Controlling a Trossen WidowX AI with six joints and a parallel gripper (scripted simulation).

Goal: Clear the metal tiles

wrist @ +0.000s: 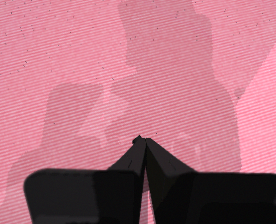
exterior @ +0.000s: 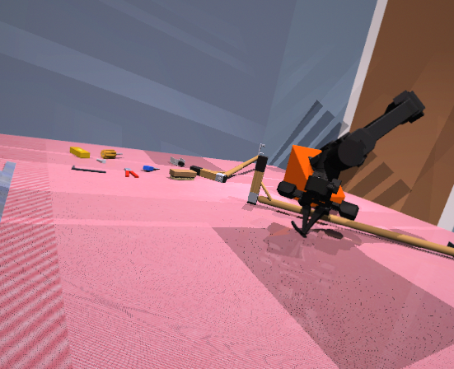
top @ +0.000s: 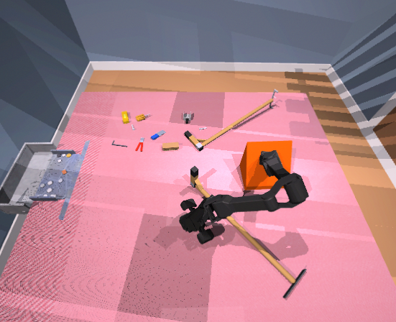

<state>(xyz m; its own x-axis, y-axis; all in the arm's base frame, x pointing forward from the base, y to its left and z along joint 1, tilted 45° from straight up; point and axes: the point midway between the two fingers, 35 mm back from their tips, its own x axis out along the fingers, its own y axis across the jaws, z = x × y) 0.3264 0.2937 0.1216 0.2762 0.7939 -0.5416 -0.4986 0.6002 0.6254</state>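
Right now the black strip is 2 cm behind my gripper tip and 3 cm to the right of it. Also, from my gripper tip: wooden block 12 cm ahead, 44 cm to the right, 1 cm above; long scraper 21 cm behind, 2 cm to the right, 6 cm above; blue tool 20 cm ahead, 53 cm to the right.
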